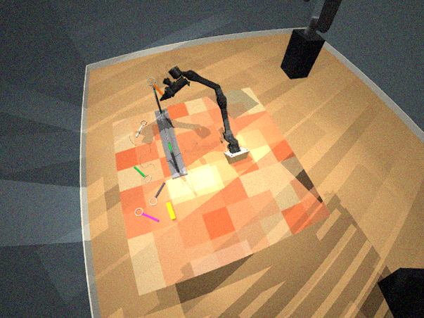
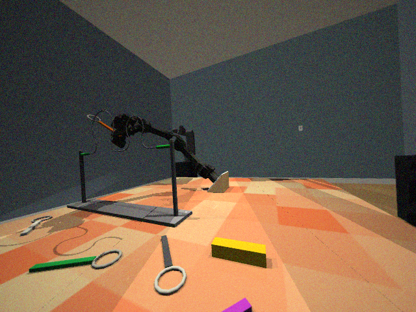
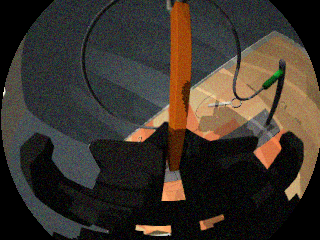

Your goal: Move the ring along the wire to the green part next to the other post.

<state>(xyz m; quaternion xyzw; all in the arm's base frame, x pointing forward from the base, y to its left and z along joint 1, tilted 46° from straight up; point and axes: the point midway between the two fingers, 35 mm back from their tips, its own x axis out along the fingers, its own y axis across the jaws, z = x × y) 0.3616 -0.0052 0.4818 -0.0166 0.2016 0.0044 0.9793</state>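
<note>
My gripper tip is 60 mm to the left of the ring with orange handle, 60 mm below it and 10 mm short of it. Also, from my gripper tip: yellow block 620 mm to the left, 330 mm below, 100 mm ahead.
</note>
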